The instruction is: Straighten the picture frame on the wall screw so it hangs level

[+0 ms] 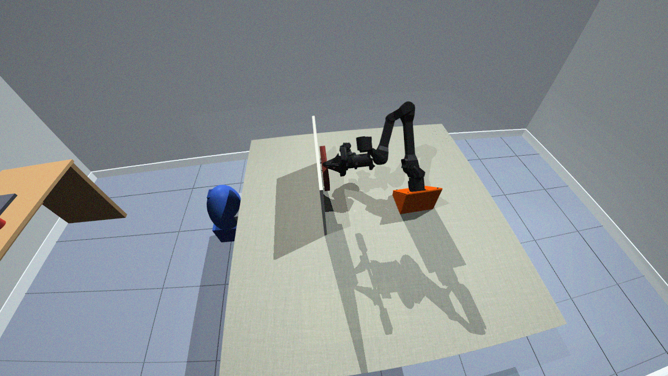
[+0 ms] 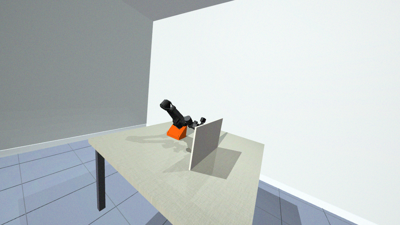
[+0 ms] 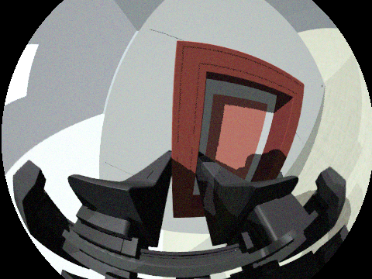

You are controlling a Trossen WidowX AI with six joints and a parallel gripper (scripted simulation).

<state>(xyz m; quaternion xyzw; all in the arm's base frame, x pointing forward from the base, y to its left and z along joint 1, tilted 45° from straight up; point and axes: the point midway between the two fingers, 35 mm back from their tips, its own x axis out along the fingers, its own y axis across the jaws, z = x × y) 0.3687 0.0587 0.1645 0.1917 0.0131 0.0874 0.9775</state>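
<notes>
Right now the dark red picture frame is 5 cm below my gripper tip and 2 cm to the right of it. Also, from my gripper tip: white wall panel (6 cm below, 2 cm ahead, 1 cm to the right).
</notes>
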